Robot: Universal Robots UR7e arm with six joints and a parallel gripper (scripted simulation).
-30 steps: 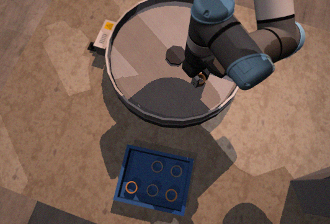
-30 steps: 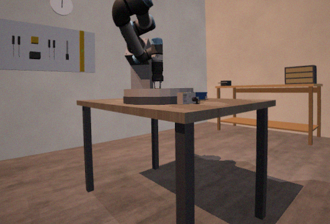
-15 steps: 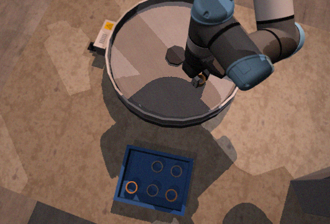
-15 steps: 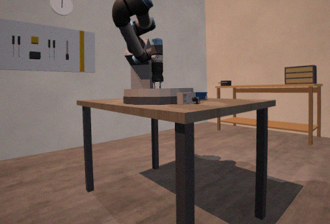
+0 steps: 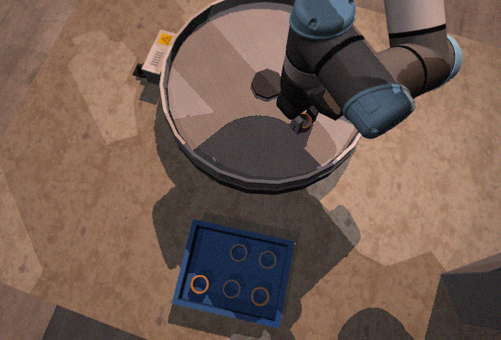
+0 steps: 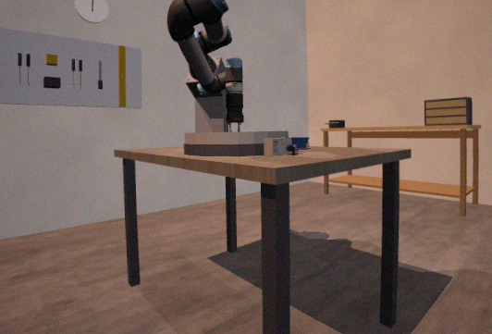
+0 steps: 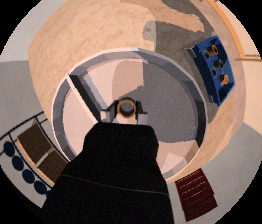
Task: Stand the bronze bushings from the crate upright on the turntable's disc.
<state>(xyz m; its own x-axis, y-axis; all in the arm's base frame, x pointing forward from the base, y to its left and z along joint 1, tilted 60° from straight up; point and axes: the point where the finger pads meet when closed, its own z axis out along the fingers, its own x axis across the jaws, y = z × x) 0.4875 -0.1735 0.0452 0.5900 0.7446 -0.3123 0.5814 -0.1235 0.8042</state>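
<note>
The turntable disc is 8 cm ahead of my hand, 8 cm to the right of it and 2 cm below it. The rest, counted from my hand: blue crate 10 cm ahead, 29 cm to the left, 5 cm below.
</note>
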